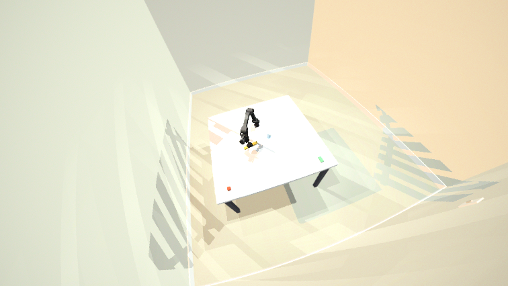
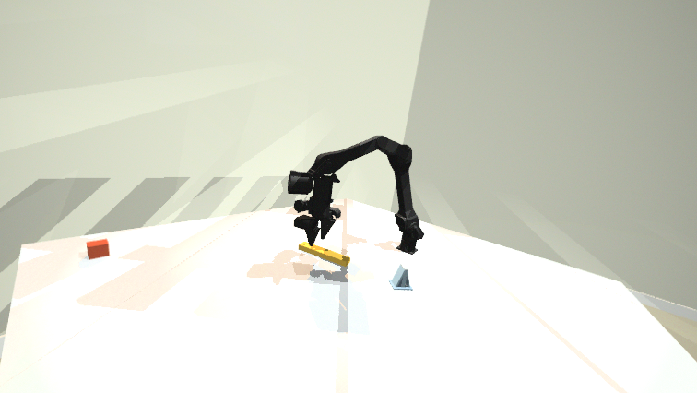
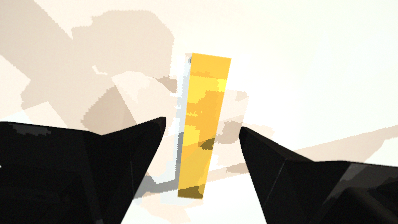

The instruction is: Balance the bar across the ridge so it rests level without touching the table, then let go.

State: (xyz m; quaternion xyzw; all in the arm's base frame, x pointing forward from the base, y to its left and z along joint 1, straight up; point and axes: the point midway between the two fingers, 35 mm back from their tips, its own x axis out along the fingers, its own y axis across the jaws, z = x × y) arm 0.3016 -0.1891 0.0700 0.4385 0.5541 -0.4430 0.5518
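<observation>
Right now my gripper tip is 30 mm to the right of the yellow bar, 30 mm above it and 10 mm past it. Also, from my gripper tip: green block 690 mm to the left, 440 mm ahead, 30 mm below; then red block 440 mm ahead, 310 mm to the right, 20 mm below.
</observation>
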